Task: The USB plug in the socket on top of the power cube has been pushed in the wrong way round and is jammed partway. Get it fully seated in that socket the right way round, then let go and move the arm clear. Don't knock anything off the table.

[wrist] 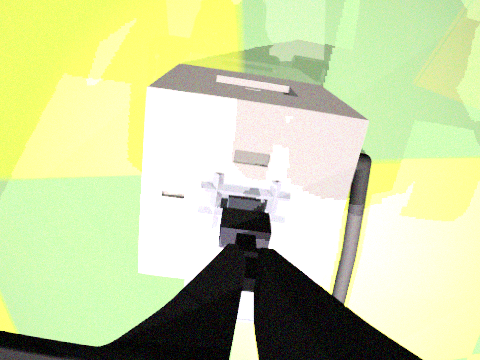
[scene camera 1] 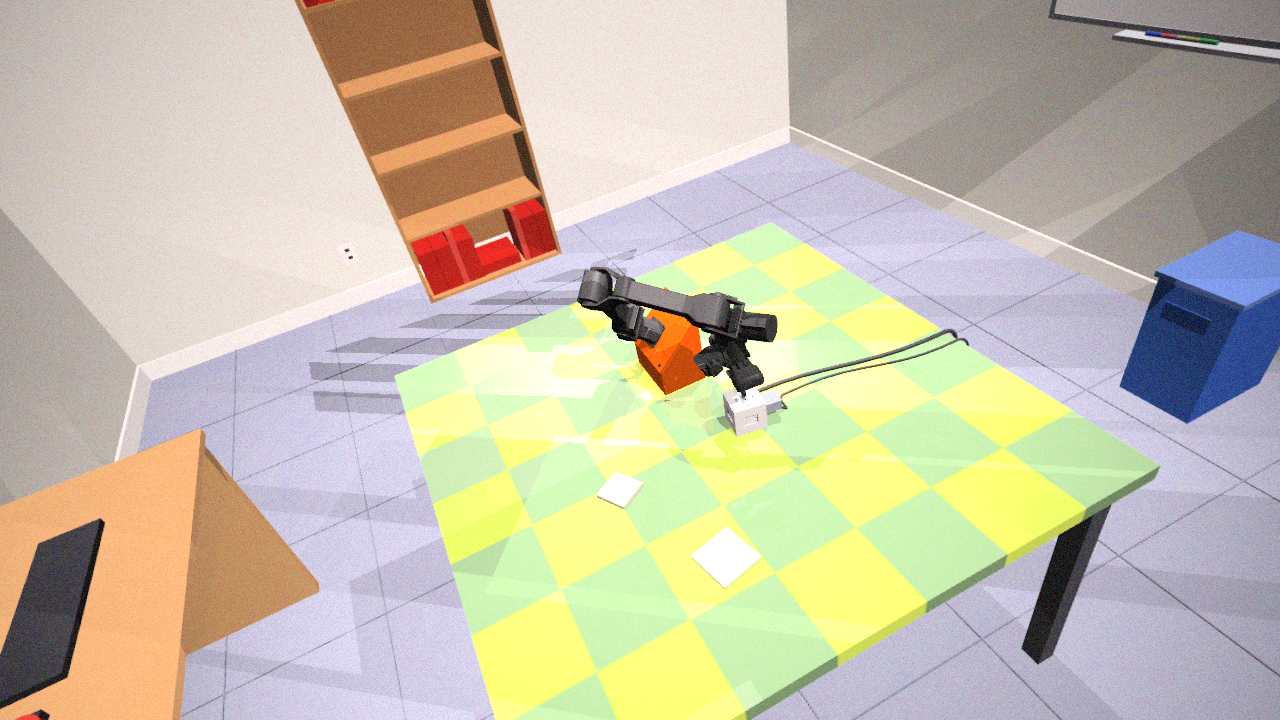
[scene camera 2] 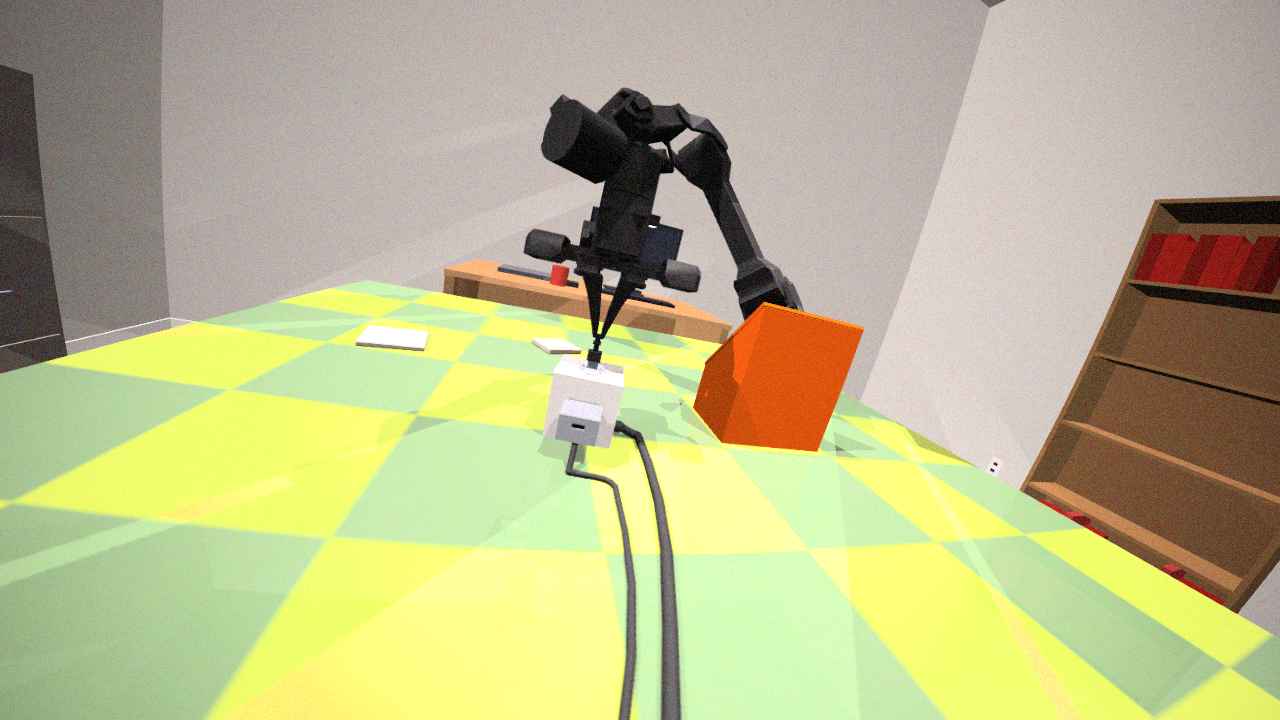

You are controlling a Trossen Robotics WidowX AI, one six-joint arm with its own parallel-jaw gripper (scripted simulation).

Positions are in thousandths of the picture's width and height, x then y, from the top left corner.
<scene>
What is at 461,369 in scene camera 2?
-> The gripper.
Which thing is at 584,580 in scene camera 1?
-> A white power cube.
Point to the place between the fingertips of the gripper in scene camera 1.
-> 579,535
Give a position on a white power cube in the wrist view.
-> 414,335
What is the gripper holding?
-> A dark USB plug.
</scene>
